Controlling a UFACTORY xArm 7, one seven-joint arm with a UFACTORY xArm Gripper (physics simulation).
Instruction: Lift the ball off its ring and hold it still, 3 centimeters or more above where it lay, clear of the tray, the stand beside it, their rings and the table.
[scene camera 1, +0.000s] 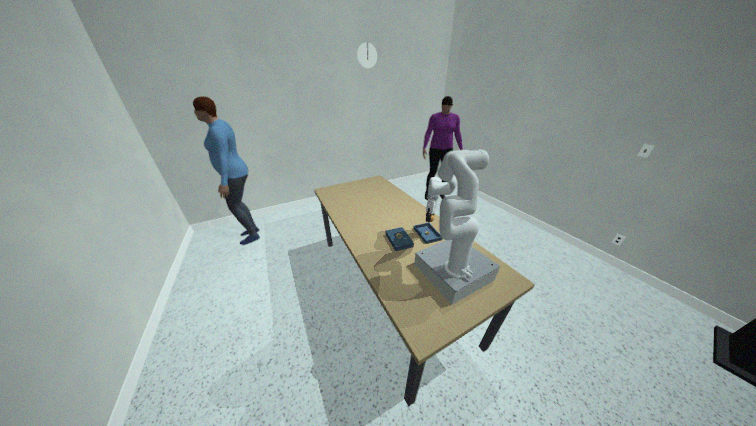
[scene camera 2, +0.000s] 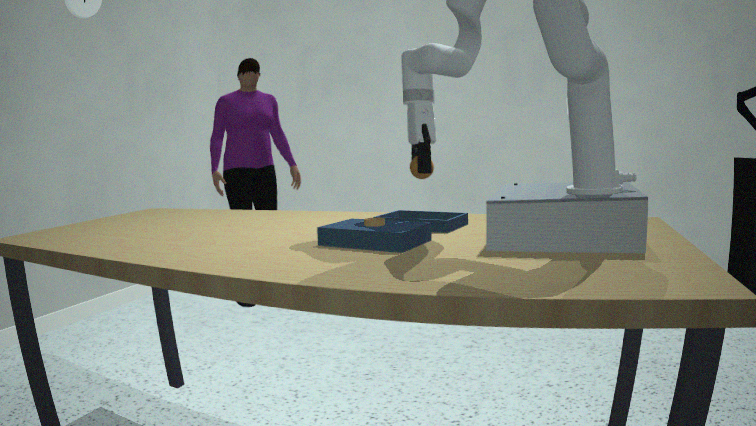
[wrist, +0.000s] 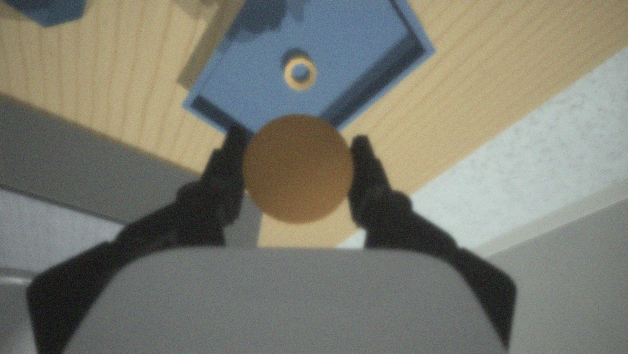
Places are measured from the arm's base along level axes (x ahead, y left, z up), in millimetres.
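Where they show: gripper, fingertip midpoint: (scene camera 1: 429, 219) (scene camera 2: 421, 173) (wrist: 299, 151); arm's base at its link origin: (scene camera 1: 456, 269) (scene camera 2: 595, 191).
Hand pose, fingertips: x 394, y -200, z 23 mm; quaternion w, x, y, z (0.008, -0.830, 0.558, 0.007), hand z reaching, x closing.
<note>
Things, the pixels of their top centre, and the offset from my fingertips. "*": a spot on its surface instead. Level surfaces: height alone.
- orange-brown ball at its top centre: (wrist: 297, 212) (scene camera 2: 421, 154) (scene camera 1: 430, 214) 43 mm up, 1 mm back, 1 mm right
- shallow blue tray at a spot on its surface: (wrist: 205, 114) * 102 mm down, 72 mm back, 69 mm left
- wooden table at its surface level: 127 mm down
An orange-brown ball (scene camera 1: 432, 218) (scene camera 2: 414, 169) (wrist: 298, 169) is held in the air, well above the tray and the table. My gripper (wrist: 299, 151) is shut on it, one black fingertip on each side. The shallow blue tray (scene camera 2: 456, 223) (wrist: 205, 114) lies on the table below, and its small tan ring (wrist: 285, 73) (scene camera 1: 426, 232) stands bare on the tray's floor. The dark blue stand (scene camera 1: 406, 245) (scene camera 2: 359, 239) is beside the tray, with a tan ring (scene camera 2: 374, 222) (scene camera 1: 398, 235) on top. A wide gap shows between the ball and both of them in scene camera 2.
The wooden table (scene camera 1: 359, 211) (scene camera 2: 211, 238) bears all of this. The arm's grey base box (scene camera 1: 449, 280) (scene camera 2: 566, 227) stands near the tray. A person in purple (scene camera 1: 443, 129) (scene camera 2: 248, 129) stands behind the table. A person in blue (scene camera 1: 224, 150) is off to the left.
</note>
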